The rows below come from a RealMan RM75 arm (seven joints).
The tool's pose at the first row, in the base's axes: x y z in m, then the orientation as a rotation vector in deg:
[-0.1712 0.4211 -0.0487 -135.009 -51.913 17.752]
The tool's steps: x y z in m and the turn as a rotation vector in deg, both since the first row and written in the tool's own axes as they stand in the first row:
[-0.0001 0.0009 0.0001 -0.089 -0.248 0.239]
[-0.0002 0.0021 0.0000 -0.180 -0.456 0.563]
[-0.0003 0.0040 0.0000 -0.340 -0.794 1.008]
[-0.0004 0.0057 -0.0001 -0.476 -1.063 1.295]
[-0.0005 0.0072 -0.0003 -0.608 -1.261 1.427]
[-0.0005 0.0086 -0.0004 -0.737 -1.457 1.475]
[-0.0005 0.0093 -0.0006 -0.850 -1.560 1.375]
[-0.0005 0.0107 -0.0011 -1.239 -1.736 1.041]
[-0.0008 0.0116 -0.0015 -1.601 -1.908 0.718]
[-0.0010 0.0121 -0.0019 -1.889 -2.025 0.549]
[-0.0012 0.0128 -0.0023 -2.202 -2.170 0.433]
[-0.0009 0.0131 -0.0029 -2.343 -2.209 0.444]
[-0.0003 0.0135 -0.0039 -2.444 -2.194 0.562]
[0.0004 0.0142 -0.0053 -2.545 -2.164 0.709]
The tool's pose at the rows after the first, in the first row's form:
[-0.1708 0.4205 -0.0493 -135.226 -51.785 18.113]
[-0.1702 0.4197 -0.0500 -135.486 -51.541 18.459]
[-0.1693 0.4185 -0.0511 -135.877 -51.241 18.985]
[-0.1684 0.4174 -0.0520 -136.160 -51.081 19.374]
[-0.1676 0.4164 -0.0528 -136.356 -51.067 19.617]
[-0.1668 0.4155 -0.0535 -136.507 -51.148 19.825]
[-0.1664 0.4150 -0.0538 -136.563 -51.352 19.866]
[-0.1654 0.4139 -0.0542 -136.755 -51.961 19.797]
[-0.1650 0.4130 -0.0545 -136.925 -52.546 19.738]
[-0.1647 0.4124 -0.0544 -137.105 -52.901 19.702]
[-0.1643 0.4117 -0.0545 -137.336 -53.216 19.711]
[-0.1637 0.4114 -0.0542 -137.472 -53.272 19.709]
[-0.1626 0.4111 -0.0537 -137.626 -53.164 19.700]
[-0.1612 0.4106 -0.0530 -137.795 -53.014 19.685]

